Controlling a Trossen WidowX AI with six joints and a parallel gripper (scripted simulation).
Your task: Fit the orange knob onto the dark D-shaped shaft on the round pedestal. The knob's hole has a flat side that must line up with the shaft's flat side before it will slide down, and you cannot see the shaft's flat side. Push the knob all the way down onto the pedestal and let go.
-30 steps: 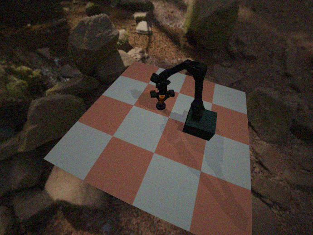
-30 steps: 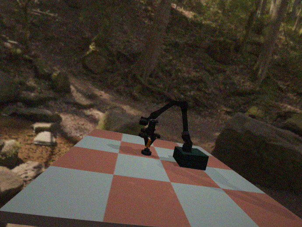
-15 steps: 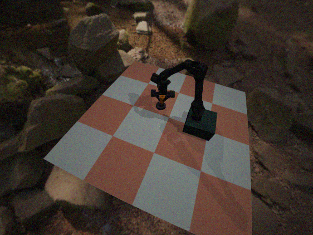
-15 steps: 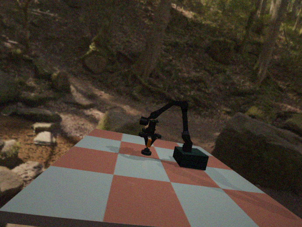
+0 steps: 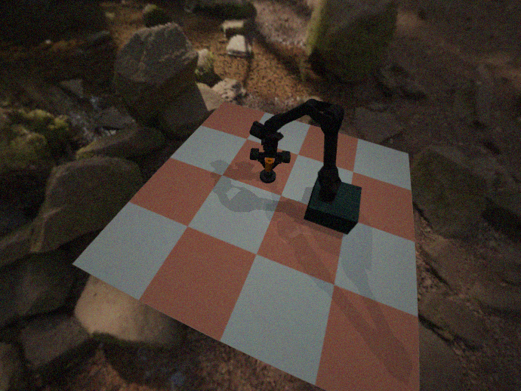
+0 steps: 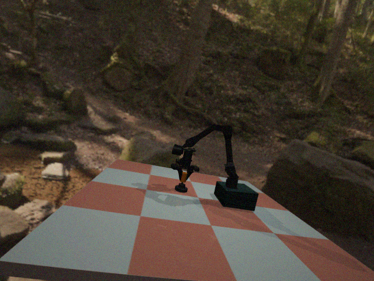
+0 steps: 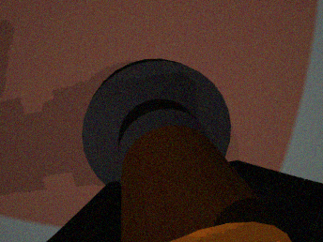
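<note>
The orange knob lies 20 mm above my gripper tip. From my gripper tip the other things lie so: round pedestal (40 mm below).
</note>
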